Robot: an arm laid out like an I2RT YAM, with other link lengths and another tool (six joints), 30 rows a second.
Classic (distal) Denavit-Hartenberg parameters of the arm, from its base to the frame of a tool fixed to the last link. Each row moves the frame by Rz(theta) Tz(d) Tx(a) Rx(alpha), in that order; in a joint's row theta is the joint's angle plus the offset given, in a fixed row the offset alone. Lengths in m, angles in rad.
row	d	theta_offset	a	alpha
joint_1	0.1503	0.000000	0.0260	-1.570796
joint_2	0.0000	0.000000	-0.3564	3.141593
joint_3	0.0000	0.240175	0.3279	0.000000
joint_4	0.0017	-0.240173	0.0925	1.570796
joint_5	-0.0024	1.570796	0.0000	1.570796
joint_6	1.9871	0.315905	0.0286	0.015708
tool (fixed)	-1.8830	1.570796	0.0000	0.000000
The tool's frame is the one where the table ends.
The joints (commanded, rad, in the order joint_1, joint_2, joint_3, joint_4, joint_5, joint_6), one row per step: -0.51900 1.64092 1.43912 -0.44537 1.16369 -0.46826; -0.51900 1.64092 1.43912 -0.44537 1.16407 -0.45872; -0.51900 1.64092 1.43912 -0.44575 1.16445 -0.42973; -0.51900 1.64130 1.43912 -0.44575 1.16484 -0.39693; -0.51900 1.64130 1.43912 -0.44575 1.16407 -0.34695; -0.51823 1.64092 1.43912 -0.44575 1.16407 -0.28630; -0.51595 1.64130 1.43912 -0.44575 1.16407 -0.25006
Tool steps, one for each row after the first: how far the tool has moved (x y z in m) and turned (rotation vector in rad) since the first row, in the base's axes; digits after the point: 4 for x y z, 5 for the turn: 0.0000 0.0001 -0.0004 -0.00193 -0.00899 -0.00258; 0.0001 0.0004 -0.0015 -0.00720 -0.03620 -0.00980; 0.0003 0.0006 -0.0030 -0.01319 -0.06704 -0.01793; 0.0008 0.0010 -0.0050 -0.02183 -0.11495 -0.02926; 0.0015 0.0018 -0.0072 -0.03295 -0.17316 -0.04297; 0.0027 0.0028 -0.0088 -0.03909 -0.20744 -0.04936
